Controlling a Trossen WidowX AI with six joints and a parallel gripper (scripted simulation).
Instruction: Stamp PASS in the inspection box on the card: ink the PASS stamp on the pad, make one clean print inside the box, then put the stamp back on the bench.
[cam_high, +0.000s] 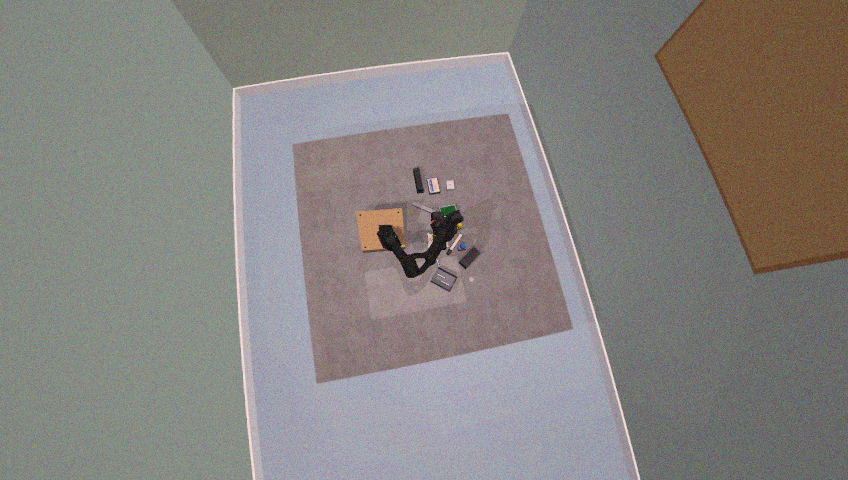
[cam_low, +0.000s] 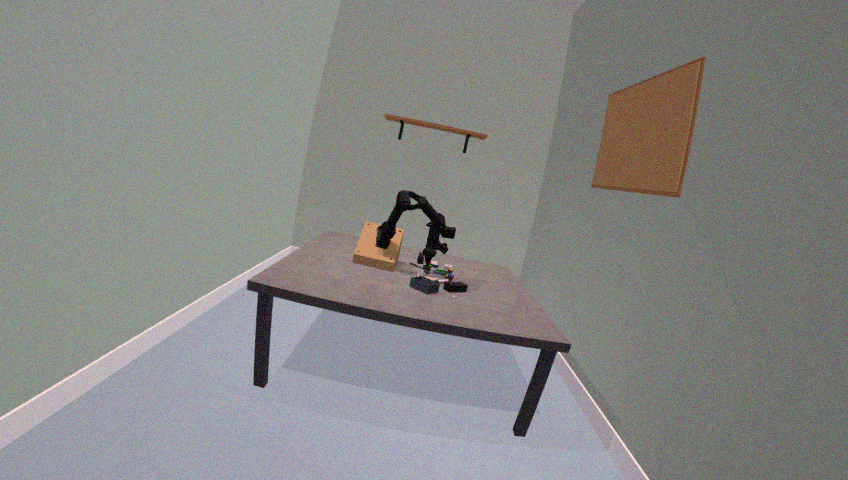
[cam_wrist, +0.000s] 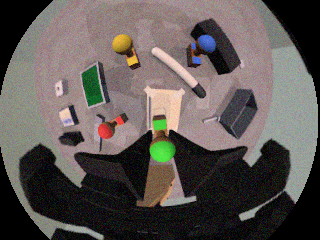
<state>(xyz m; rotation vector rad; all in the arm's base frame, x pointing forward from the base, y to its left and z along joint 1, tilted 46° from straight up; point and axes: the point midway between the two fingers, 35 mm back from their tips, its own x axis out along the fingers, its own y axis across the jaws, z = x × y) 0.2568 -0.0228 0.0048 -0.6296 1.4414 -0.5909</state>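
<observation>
My gripper tip is 10 mm short of the cream card, 10 mm to the left of it and 70 mm above it. From my gripper tip the other things lie so: red-knobbed stamp 10 mm behind, 90 mm to the left, 40 mm below; then black block 160 mm ahead, 120 mm to the right, 50 mm below; then green ink pad 80 mm ahead, 150 mm to the left, 60 mm below.
</observation>
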